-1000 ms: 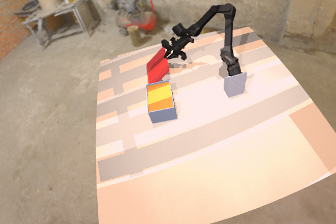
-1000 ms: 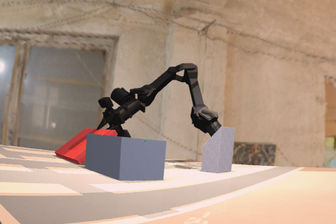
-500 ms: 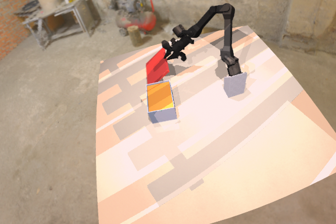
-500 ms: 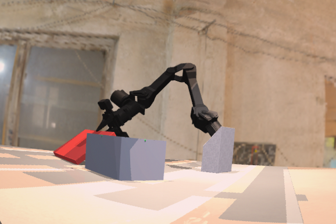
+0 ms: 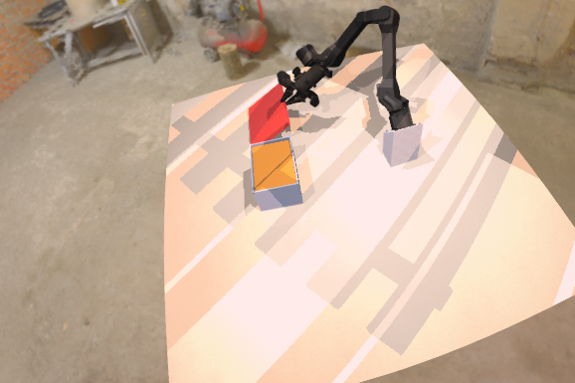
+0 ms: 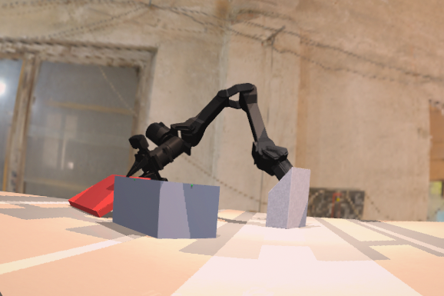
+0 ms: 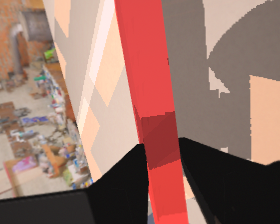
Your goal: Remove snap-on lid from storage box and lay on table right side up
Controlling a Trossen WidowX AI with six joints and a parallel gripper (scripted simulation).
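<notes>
My gripper tip is now 7 cm short of the red lid, 4 cm above it and 1 cm to the left of it. From my gripper tip the other things lie so: blue-grey storage box (27 cm to the left, 10 cm ahead, 5 cm below).
</notes>
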